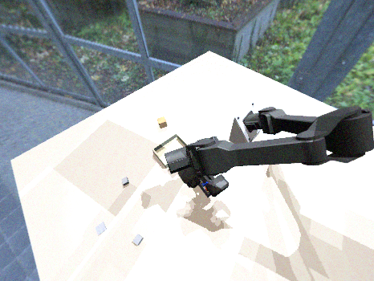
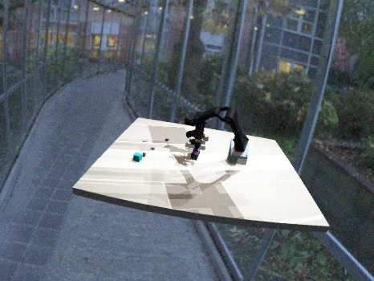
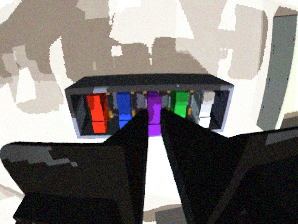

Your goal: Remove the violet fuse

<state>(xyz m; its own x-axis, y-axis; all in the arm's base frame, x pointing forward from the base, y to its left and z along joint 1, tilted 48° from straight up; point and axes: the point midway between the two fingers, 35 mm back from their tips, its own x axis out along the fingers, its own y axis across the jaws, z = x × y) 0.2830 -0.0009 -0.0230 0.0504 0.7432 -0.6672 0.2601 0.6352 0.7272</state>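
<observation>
Now: gripper tip 20 mm to the left of the green fuse and 20 mm above it. The rest, counted from my gripper tip: violet fuse (10 mm below); then blue fuse (20 mm to the left, 20 mm below, 10 mm ahead); then white fuse (40 mm to the right, 20 mm below, 10 mm behind).
</observation>
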